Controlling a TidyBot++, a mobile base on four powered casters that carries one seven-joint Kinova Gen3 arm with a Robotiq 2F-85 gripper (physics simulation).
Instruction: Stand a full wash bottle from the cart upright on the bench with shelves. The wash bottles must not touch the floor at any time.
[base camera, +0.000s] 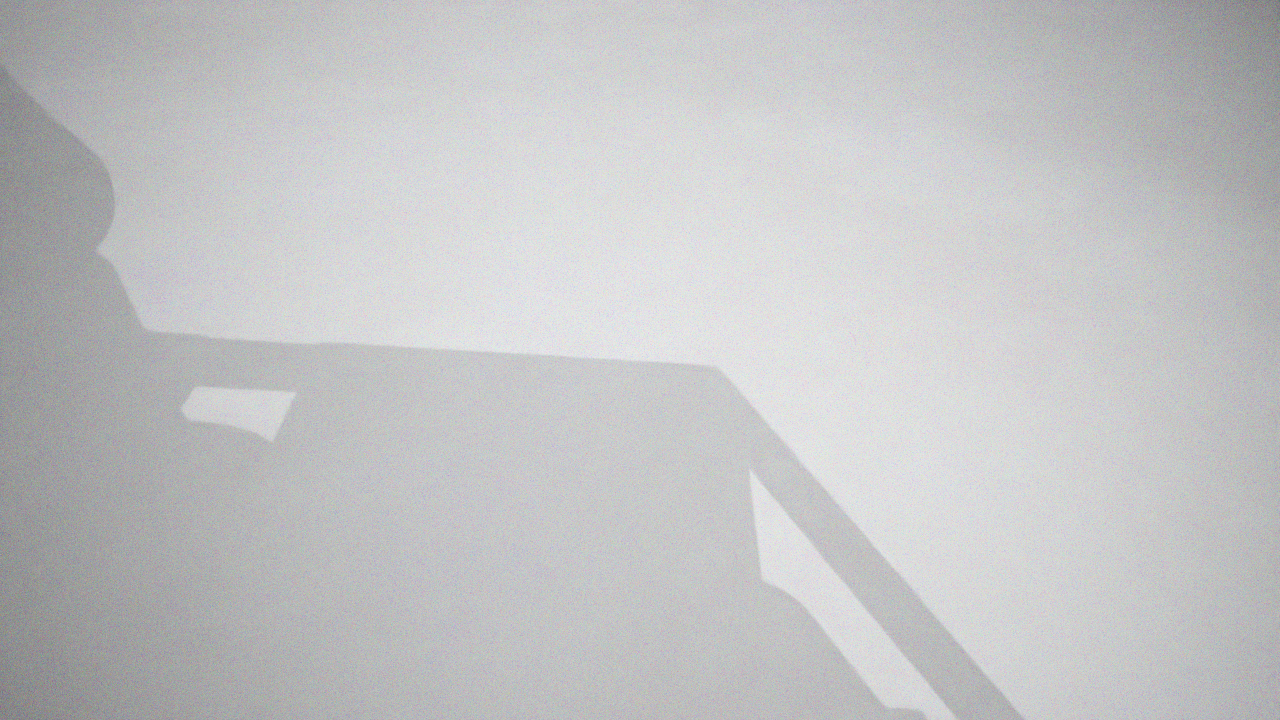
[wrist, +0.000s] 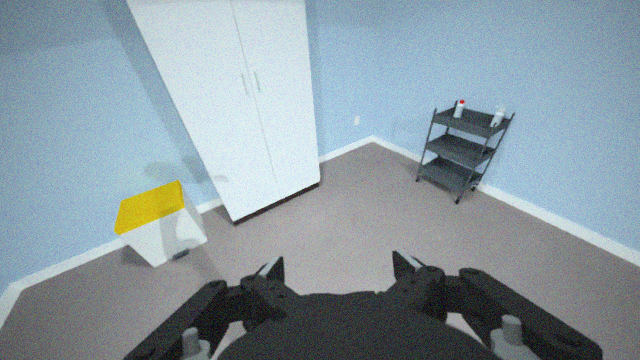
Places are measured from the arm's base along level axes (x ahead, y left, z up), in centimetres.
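Pixels of known places: gripper, fingertip midpoint: (wrist: 338, 266).
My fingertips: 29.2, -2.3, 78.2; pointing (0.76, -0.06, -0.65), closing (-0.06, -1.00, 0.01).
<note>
For each thing: its top centre in the pictures, then the offset to it from my fingertips, as dx, dy, dz. Level surfaces: height alone.
- whitish bottle at its top centre: (wrist: 502, 104) +129.9, -144.7, -34.2
- white bin with a yellow top, top centre: (wrist: 149, 203) +100.4, +125.6, -72.9
- pale floor at its surface level: dz -117.9
A dark three-tier cart (wrist: 462, 154) stands by the blue wall at the right of the wrist view. On its top tier stand a white bottle with a red cap (wrist: 458, 109) near the left end and a whitish bottle (wrist: 497, 118) near the right end. Both are small here, and how full they are cannot be told. My gripper (wrist: 338, 266) is open and empty, far from the cart. The bench with shelves does not show in the wrist view or the base camera view.
A tall white cabinet (wrist: 240, 100) stands near the room's corner. A white bin with a yellow top (wrist: 152, 206) stands left of it. The base camera view shows a pale floor (base camera: 626, 223) with a large angular shadow (base camera: 447, 501) across it.
</note>
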